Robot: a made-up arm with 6 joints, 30 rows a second.
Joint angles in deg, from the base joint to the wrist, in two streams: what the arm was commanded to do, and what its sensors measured. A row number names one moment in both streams.
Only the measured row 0 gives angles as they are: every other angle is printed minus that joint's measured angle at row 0.
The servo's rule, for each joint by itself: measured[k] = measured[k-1] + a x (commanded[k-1-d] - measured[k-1]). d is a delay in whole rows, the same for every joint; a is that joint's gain. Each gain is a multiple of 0.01, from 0.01 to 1. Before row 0 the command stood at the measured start. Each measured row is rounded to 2 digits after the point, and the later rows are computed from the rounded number. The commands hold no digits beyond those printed.
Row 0, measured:
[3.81 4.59 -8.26 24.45 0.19 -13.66]
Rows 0 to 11, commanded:
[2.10 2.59 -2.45 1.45 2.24 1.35]
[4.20 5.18 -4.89 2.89 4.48 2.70]
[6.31 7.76 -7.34 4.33 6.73 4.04]
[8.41 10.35 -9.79 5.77 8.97 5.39]
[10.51 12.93 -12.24 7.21 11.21 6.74]
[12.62 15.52 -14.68 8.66 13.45 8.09]
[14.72 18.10 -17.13 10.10 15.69 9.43]
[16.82 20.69 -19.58 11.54 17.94 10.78]
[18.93 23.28 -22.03 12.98 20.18 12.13]
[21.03 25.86 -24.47 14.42 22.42 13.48]
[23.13 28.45 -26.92 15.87 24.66 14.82]
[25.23 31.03 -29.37 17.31 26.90 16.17]
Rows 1 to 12, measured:
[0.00 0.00 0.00 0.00 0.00 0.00]
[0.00 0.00 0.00 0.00 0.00 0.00]
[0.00 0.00 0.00 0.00 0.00 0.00]
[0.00 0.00 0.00 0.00 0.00 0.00]
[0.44 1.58 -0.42 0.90 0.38 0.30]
[1.23 3.78 -1.18 2.13 1.08 0.83]
[2.30 6.21 -2.23 3.49 2.04 1.54]
[3.58 8.74 -3.52 4.90 3.22 2.39]
[5.04 11.30 -5.00 6.33 4.58 3.35]
[6.63 13.87 -6.65 7.77 6.09 4.39]
[8.33 16.45 -8.43 9.21 7.72 5.50]
[10.11 19.04 -10.33 10.65 9.46 6.66]
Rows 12 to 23, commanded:
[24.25 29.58 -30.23 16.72 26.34 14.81]
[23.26 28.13 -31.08 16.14 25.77 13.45]
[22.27 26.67 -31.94 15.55 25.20 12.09]
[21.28 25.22 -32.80 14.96 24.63 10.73]
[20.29 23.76 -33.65 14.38 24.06 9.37]
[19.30 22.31 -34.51 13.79 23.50 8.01]
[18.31 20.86 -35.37 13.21 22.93 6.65]
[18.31 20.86 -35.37 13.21 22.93 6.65]
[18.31 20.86 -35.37 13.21 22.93 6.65]
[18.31 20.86 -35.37 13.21 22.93 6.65]
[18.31 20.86 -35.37 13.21 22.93 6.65]
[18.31 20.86 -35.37 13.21 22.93 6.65]
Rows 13 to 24, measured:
[11.96 21.63 -12.32 12.09 11.28 7.86]
[13.86 24.21 -14.39 13.53 13.17 9.10]
[15.81 26.80 -16.52 14.98 15.12 10.36]
[17.79 29.38 -18.70 16.42 17.12 11.64]
[19.15 29.50 -20.66 16.61 18.69 12.34]
[20.01 28.66 -22.43 16.32 19.89 12.58]
[20.48 27.45 -24.05 15.84 20.79 12.47]
[20.65 26.09 -25.54 15.29 21.44 12.09]
[20.57 24.67 -26.92 14.73 21.89 11.49]
[20.30 23.23 -28.21 14.15 22.16 10.72]
[19.88 21.78 -29.43 13.57 22.29 9.82]
[19.55 21.22 -30.44 13.35 22.40 9.12]

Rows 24 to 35, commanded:
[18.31 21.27 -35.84 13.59 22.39 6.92]
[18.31 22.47 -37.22 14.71 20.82 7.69]
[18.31 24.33 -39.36 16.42 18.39 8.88]
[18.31 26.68 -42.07 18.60 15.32 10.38]
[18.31 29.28 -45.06 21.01 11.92 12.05]
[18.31 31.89 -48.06 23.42 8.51 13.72]
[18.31 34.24 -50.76 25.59 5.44 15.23]
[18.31 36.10 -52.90 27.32 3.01 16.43]
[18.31 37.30 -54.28 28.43 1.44 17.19]
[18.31 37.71 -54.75 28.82 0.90 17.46]
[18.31 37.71 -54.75 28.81 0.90 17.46]
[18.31 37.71 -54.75 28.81 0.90 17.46]
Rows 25 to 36, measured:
[19.29 21.00 -31.28 13.26 22.49 8.58]
[19.08 20.91 -31.98 13.23 22.56 8.16]
[18.92 20.88 -32.56 13.22 22.62 7.83]
[18.79 20.87 -33.04 13.21 22.67 7.57]
[18.69 21.11 -33.52 13.45 22.62 7.43]
[18.61 21.94 -34.15 14.23 22.31 7.49]
[18.55 23.40 -35.04 15.59 21.64 7.80]
[18.50 25.40 -36.24 17.46 20.57 8.37]
[18.46 27.77 -37.74 19.66 19.10 9.18]
[18.43 30.28 -39.49 21.99 17.30 10.18]
[18.40 32.70 -41.41 24.22 15.28 11.29]
[18.38 34.77 -43.36 26.14 13.19 12.42]

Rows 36 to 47, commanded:
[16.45 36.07 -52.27 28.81 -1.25 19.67]
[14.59 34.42 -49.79 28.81 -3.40 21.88]
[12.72 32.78 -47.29 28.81 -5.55 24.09]
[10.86 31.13 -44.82 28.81 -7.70 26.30]
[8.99 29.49 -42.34 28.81 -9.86 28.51]
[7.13 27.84 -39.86 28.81 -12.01 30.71]
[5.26 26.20 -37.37 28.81 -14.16 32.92]
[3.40 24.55 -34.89 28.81 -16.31 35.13]
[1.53 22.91 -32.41 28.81 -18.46 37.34]
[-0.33 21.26 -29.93 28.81 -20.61 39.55]
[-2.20 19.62 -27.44 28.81 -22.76 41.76]
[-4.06 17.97 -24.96 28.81 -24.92 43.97]
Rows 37 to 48, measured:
[18.37 36.31 -45.22 27.56 11.19 13.47]
[18.36 37.16 -46.84 28.34 9.44 14.35]
[18.35 37.50 -48.18 28.63 7.99 15.03]
[18.34 37.63 -49.30 28.74 6.78 15.56]
[17.94 36.68 -49.80 28.78 5.41 16.46]
[17.24 35.30 -49.80 28.80 3.91 17.65]
[16.29 33.76 -49.37 28.81 2.30 19.07]
[15.15 32.16 -48.60 28.81 0.60 20.66]
[13.86 30.53 -47.54 28.81 -1.18 22.39]
[12.45 28.89 -46.23 28.81 -3.02 24.22]
[10.94 27.25 -44.72 28.81 -4.91 26.13]
[9.36 25.60 -43.05 28.81 -6.85 28.11]

